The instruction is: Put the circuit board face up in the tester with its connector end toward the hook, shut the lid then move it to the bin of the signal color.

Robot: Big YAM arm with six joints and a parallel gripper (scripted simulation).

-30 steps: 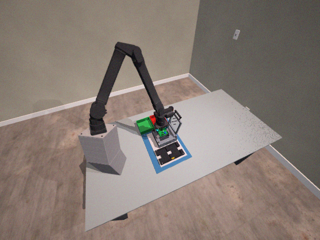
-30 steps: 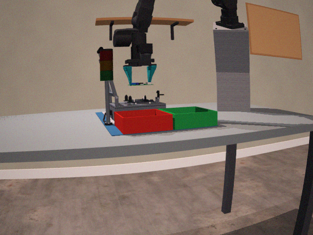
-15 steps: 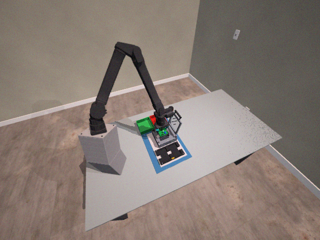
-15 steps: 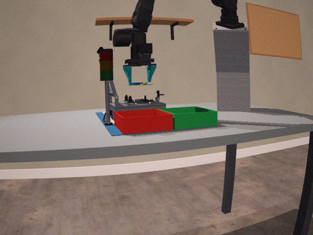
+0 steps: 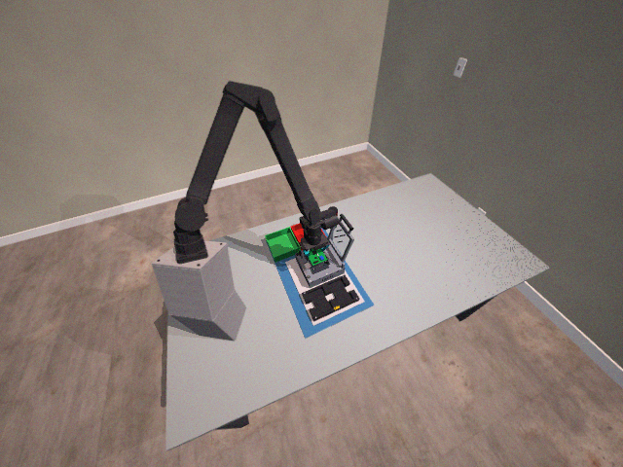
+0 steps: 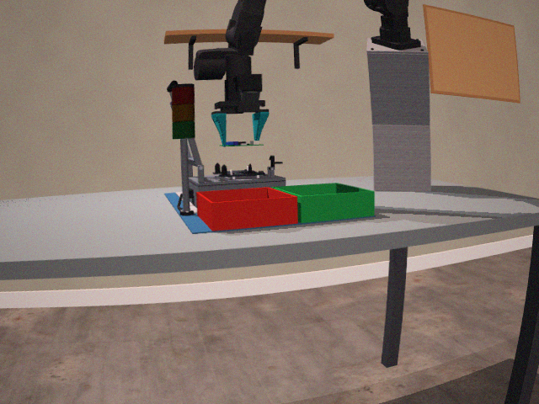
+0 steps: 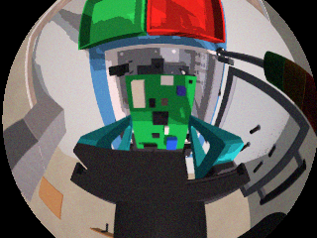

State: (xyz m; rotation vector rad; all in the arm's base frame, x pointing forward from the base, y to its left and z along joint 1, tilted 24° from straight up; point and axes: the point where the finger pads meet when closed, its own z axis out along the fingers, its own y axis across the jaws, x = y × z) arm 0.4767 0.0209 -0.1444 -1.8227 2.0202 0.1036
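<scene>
Right now my hand is right at the green circuit board. From my hand the other things lie so: tester lid 13 cm ahead, 5 cm above, 1 cm to the right; then tester plate 6 cm below, 1 cm ahead; then latch hook 6 cm to the left, 6 cm behind, 5 cm below.
</scene>
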